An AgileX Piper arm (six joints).
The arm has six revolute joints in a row. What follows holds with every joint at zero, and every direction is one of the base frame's. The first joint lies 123 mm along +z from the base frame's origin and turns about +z. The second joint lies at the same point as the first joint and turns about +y. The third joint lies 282.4 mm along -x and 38.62 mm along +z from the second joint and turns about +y. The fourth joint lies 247.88 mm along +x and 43.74 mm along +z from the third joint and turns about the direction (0.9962, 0, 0.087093). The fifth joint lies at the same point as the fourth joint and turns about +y. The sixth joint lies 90.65 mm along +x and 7.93 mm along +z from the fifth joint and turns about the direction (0.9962, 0, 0.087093). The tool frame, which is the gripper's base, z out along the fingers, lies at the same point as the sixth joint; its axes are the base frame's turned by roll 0, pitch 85.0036 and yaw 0 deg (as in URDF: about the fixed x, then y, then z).
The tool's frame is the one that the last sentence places.
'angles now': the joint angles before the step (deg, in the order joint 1, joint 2, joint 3, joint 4, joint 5, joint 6). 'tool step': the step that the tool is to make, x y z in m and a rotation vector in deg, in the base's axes. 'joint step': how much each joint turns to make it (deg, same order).
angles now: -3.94 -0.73 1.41 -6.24 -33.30 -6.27
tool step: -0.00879 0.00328 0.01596 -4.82 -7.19 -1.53
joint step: -0.01 -0.01 -1.74 -1.92 -5.57 -3.11
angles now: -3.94 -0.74 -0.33 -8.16 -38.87 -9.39
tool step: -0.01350 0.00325 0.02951 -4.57 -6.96 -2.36
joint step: -0.02 -0.03 -5.28 -1.99 -1.66 -3.11
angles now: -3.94 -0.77 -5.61 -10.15 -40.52 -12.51
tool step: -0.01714 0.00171 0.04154 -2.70 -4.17 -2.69
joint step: -0.01 0.79 -9.06 -1.57 4.22 -1.87
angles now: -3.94 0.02 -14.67 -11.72 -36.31 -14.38
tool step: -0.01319 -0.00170 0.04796 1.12 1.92 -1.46
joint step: 0.00 3.30 -12.01 -0.58 10.83 1.04
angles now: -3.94 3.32 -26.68 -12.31 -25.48 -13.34
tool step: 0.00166 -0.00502 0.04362 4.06 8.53 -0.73
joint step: 0.00 6.30 -12.54 0.04 15.20 2.66
